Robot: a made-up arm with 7 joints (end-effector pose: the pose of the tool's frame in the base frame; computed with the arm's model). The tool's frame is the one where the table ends. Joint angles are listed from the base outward.
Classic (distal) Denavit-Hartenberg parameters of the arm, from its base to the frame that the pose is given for. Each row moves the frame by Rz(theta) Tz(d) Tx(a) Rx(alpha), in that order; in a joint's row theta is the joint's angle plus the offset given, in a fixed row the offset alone. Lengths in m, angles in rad.
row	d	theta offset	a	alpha
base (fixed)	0	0	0	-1.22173
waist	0	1.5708	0	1.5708
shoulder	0	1.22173	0	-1.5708
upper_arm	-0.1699	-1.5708	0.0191	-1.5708
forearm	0	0	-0.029	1.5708
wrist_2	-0.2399	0	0	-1.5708
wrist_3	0	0	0	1.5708
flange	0	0	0	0
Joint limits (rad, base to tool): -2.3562..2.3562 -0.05..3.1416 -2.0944..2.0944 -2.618..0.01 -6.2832..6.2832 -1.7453..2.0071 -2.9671..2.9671
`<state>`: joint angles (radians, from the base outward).
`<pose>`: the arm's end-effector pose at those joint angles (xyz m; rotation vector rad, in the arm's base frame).
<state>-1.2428 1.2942 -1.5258 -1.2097 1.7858 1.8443 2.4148</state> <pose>0.3384 0.1220 -0.0664 0.7566 0.1670 2.1614</pose>
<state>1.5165 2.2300 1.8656 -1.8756 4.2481 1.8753 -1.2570</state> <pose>0.2677 0.0114 0.0991 -2.5867 -0.6126 -1.3482</pose>
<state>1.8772 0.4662 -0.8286 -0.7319 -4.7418 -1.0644 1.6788</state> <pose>-0.3934 -0.0725 -0.0130 1.0846 -0.5900 2.2313</pose>
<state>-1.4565 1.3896 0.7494 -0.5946 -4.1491 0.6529 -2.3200</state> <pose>0.1286 0.3263 0.2046 1.1496 -2.6121 0.0535</pose>
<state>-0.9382 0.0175 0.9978 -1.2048 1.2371 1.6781 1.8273</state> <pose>0.3416 0.1194 -0.0566 -1.7613 1.0466 1.3317</pose>
